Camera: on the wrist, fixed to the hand. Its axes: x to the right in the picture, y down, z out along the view.
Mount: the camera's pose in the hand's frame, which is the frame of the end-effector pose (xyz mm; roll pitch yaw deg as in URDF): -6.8 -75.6 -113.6 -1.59 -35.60 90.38
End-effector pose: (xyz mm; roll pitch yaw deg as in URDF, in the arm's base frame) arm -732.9 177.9 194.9 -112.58 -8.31 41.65
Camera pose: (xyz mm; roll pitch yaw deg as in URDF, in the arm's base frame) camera -699.8 105.8 306.2 -33.37 74.76 100.63
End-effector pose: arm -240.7 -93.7 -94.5 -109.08 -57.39 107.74
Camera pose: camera -133.0 -159.1 -41.7 -81.02 31.41 127.20
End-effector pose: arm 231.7 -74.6 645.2 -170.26 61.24 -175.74
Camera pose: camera 130.0 -137.6 711.2 109.69 19.72 52.56
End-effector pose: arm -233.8 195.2 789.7 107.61 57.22 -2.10
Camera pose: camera -264.3 327.6 775.0 115.96 -19.19 -60.09
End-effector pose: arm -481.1 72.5 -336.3 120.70 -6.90 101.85
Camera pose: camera -613.3 38.7 -344.1 -173.71 -23.48 8.50
